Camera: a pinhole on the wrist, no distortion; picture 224 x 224 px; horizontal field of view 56.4 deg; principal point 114.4 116.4 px. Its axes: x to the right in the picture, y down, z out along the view. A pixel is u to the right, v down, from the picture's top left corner.
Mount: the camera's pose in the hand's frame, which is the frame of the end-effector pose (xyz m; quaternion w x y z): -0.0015 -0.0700 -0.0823 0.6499 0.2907 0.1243 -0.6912
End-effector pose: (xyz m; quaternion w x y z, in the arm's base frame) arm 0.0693 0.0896 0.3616 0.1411 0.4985 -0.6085 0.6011
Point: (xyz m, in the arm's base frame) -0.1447 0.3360 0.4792
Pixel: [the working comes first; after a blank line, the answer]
In the camera's frame: 0.0502 0.0152 -0.2836

behind the camera
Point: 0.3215 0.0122 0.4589
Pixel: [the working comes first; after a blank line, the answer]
In the camera's frame: 0.0051 0.0627 0.2806

118.2 163.1
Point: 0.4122 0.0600 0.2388
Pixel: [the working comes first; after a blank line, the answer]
In the camera's frame: -0.0665 -0.1590 0.3490

74.6 21.2
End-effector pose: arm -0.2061 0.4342 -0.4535 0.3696 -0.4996 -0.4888 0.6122
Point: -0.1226 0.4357 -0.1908
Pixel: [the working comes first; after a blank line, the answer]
In the camera's frame: 0.1451 -0.0555 0.1249

outside the picture
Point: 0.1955 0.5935 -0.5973
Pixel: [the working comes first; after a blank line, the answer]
In the camera's frame: 0.0456 -0.0014 -0.4029

behind the camera
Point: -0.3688 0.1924 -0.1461
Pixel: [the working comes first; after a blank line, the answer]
In the camera's frame: -0.0313 -0.1742 0.4016

98.1 25.8
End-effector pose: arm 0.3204 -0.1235 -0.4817 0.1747 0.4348 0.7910 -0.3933
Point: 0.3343 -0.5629 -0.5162
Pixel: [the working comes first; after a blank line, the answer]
In the camera's frame: -0.2201 -0.1239 0.4309

7.7 56.3
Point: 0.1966 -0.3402 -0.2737
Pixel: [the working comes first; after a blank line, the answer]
In the camera's frame: 0.0892 -0.1210 0.2530

188.1 16.5
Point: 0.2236 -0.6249 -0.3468
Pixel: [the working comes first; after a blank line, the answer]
In the camera's frame: -0.0349 -0.1854 0.5129

100.2 40.9
